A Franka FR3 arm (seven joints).
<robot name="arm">
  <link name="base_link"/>
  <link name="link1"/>
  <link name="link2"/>
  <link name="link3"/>
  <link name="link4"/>
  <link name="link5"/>
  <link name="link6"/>
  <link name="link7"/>
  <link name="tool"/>
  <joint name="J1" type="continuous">
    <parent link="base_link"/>
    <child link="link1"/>
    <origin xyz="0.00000 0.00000 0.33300"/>
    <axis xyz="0 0 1"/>
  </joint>
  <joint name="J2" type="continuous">
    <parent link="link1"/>
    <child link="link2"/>
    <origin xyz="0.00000 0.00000 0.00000"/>
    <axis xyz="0 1 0"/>
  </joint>
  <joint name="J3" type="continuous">
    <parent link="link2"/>
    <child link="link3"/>
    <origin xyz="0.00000 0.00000 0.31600"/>
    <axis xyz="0 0 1"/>
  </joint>
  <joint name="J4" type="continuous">
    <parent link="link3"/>
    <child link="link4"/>
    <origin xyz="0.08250 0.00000 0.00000"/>
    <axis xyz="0 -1 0"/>
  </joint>
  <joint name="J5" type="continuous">
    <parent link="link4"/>
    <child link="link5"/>
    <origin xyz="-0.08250 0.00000 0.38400"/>
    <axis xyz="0 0 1"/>
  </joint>
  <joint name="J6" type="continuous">
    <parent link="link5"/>
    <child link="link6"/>
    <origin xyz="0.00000 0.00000 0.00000"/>
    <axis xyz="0 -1 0"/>
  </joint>
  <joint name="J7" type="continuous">
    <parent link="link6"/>
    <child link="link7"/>
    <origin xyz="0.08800 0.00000 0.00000"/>
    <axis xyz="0 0 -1"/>
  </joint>
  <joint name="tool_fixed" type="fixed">
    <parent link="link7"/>
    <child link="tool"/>
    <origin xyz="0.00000 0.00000 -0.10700" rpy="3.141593 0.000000 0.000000"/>
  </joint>
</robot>
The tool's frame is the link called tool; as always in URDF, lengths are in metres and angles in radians. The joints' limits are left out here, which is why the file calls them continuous.
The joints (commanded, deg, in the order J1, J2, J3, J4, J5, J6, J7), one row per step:
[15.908 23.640 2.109 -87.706 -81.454 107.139 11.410]
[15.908 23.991 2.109 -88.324 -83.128 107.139 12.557]
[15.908 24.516 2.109 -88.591 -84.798 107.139 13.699]
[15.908 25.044 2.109 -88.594 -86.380 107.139 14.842]
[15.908 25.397 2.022 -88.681 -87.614 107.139 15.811]
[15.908 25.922 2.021 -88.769 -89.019 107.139 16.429]
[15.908 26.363 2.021 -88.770 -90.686 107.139 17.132]
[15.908 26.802 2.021 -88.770 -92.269 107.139 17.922]
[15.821 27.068 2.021 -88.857 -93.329 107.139 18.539]
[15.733 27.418 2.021 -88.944 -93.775 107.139 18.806]
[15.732 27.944 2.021 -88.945 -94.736 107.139 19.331]
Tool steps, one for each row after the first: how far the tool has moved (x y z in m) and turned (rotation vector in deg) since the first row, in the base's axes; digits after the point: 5 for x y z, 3 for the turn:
[0.00044 -0.00015 -0.00751 -1.184 -0.510 0.353]
[0.00191 0.00004 -0.01414 -2.289 -1.181 0.747]
[0.00385 0.00042 -0.01868 -3.221 -2.075 1.139]
[0.00520 -0.00020 -0.02220 -3.944 -2.819 1.378]
[0.00678 0.00019 -0.02767 -4.992 -3.145 1.873]
[0.00850 0.00067 -0.03108 -6.162 -3.779 2.480]
[0.01014 0.00119 -0.03457 -7.200 -4.462 3.062]
[0.01118 0.00045 -0.03732 -7.860 -4.929 3.370]
[0.01201 -0.00040 -0.04185 -8.205 -4.848 3.476]
[0.01337 0.00007 -0.04721 -8.857 -5.044 3.876]

